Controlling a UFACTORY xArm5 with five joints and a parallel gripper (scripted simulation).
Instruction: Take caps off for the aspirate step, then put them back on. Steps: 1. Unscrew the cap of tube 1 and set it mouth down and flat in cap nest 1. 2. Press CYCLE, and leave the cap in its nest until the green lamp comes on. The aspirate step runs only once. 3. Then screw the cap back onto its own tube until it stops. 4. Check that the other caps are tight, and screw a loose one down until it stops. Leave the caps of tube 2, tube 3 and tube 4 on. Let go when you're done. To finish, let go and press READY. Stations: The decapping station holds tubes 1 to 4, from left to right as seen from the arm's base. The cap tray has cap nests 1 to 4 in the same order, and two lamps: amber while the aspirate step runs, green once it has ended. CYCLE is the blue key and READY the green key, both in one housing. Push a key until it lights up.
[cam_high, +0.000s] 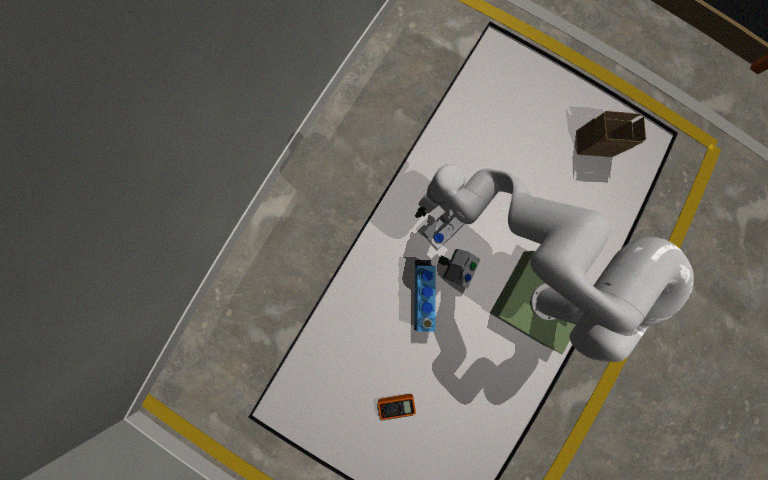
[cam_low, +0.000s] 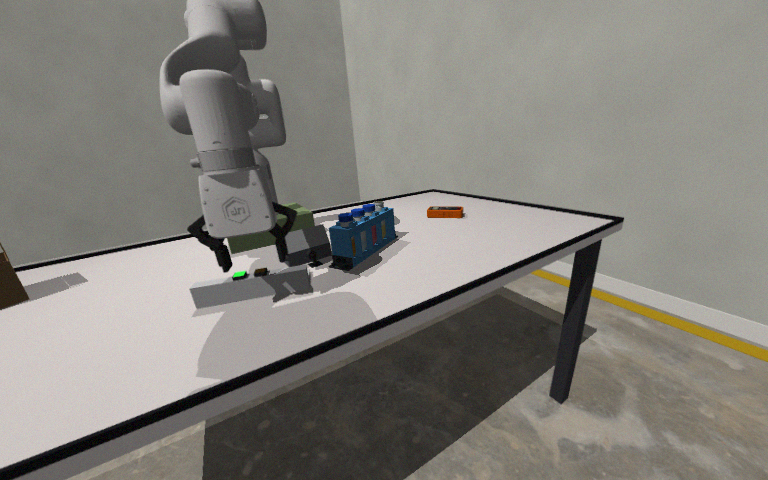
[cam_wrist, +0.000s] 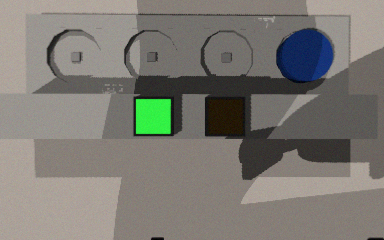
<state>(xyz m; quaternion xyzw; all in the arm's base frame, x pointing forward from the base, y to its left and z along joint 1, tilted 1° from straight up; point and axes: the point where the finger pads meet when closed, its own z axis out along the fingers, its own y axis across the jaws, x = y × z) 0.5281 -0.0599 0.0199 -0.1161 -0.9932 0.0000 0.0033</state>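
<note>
Now: hand 90 mm past the blue cap, 90 mm above it and 70 mm to the right of it. Also, from my hand: green key (240 mm behind, 100 mm to the left, 40 mm below); grey key housing (230 mm behind, 120 mm to the left, 50 mm below); blue key (250 mm behind, 140 mm to the left, 40 mm below).
</note>
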